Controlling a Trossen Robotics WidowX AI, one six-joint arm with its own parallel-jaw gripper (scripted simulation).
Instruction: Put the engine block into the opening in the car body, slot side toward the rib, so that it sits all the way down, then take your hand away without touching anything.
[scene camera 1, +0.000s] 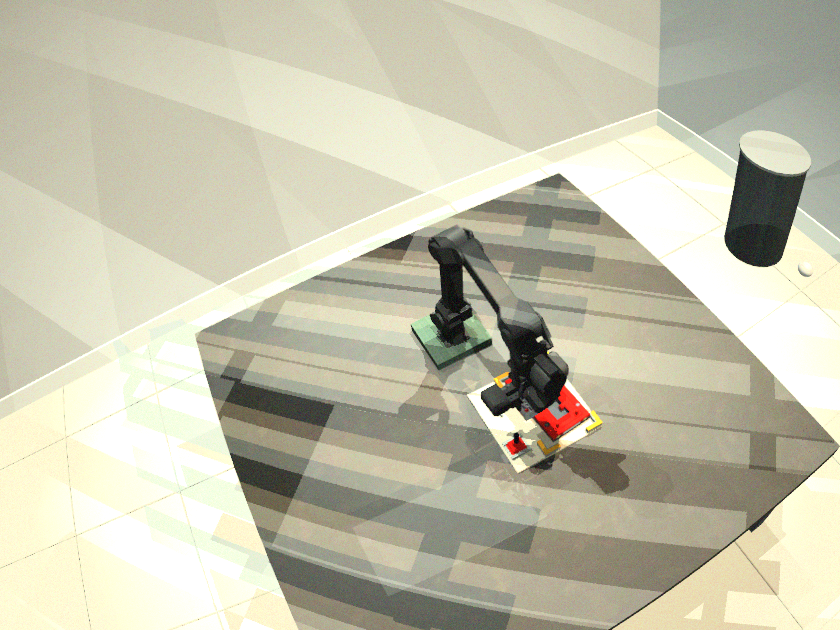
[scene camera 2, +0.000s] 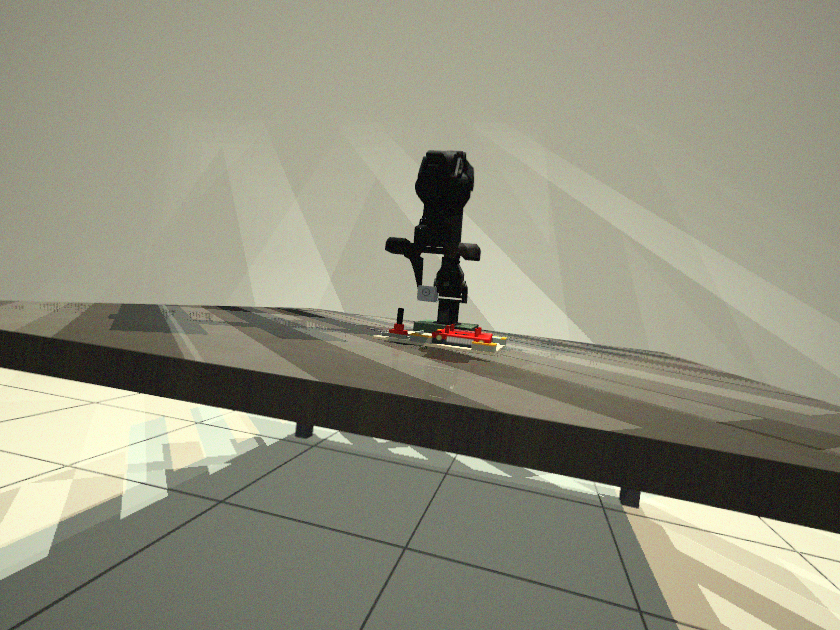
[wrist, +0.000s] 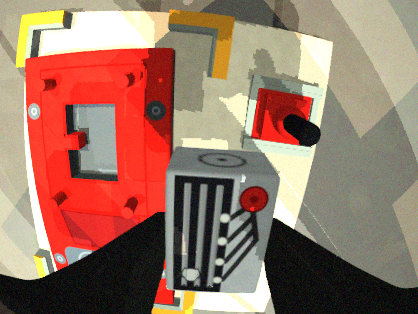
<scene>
My gripper shows in scene camera 1 (526, 405), in scene camera 2 and in the wrist view. A car body shows in scene camera 1, in scene camera 2 and in the wrist view (100, 123). One and the same spot on my gripper: (wrist: 130, 266) is (scene camera 2: 440, 272). One and the same spot on the car body: (scene camera 2: 449, 336) is (scene camera 1: 565, 430).
</scene>
